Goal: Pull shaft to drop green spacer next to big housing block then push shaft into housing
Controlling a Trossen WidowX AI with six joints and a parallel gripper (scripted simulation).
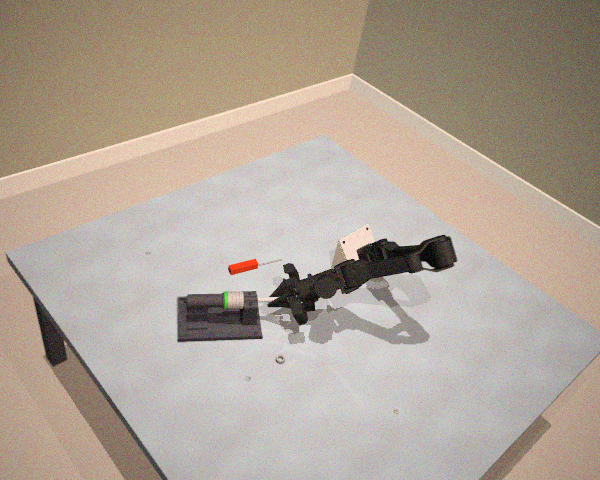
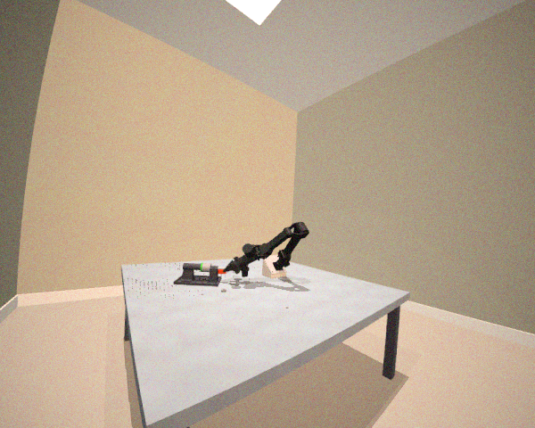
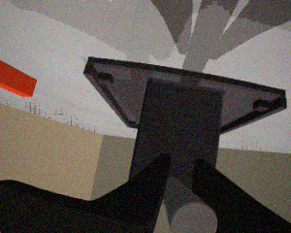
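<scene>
Right now my gripper tip is 4 cm short of the thin grey shaft, 3 cm to the left of it and 2 cm below it. Round my gripper tip: green spacer: 10 cm ahead, 6 cm to the right, 2 cm above.
</scene>
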